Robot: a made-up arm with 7 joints.
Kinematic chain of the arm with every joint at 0, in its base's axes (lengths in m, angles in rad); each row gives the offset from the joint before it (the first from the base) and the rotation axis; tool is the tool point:
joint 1: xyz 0 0 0 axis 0 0.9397 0.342
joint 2: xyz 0 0 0 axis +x
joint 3: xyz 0 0 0 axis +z
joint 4: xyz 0.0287 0 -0.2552 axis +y
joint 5: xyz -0.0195 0 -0.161 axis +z
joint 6: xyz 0 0 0 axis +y
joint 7: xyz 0 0 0 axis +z
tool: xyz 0 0 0
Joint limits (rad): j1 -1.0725..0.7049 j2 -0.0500..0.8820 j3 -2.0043..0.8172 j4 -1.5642..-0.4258 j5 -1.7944..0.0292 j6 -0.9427..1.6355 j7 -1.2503..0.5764
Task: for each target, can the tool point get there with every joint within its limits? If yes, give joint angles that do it. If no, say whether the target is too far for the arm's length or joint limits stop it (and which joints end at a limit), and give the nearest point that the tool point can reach.
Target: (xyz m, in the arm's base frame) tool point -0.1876 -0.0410 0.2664
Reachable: no: joint limits stop it (at a limit: joint 1, joint 2, joint 3, joint 4) | nearest point -0.2712 0.0594 -0.1868 | short by 0.472 m
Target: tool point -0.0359 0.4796 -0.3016
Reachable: no: too far | nearest point -0.0264 0.3524 -0.2216 | short by 0.151 m
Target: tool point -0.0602 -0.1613 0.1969
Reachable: no: joint limits stop it (at a limit: joint 1, joint 2, joint 3, joint 4) | nearest point -0.1820 -0.2185 -0.1764 | short by 0.397 m
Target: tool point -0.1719 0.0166 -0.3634
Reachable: yes | joints 0.5551 0.3970 -1.2885 -0.8136 -1.6567 0.9538 -0.8809
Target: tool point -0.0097 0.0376 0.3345
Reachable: no: joint limits stop it (at a limit: joint 1, joint 2, joint 4) | nearest point 0.2270 0.2115 0.1254 | short by 0.361 m
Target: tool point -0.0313 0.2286 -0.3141
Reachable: yes | joints 0.5074 0.6694 -0.0363 -1.0053 -1.1337 0.0211 -0.1612
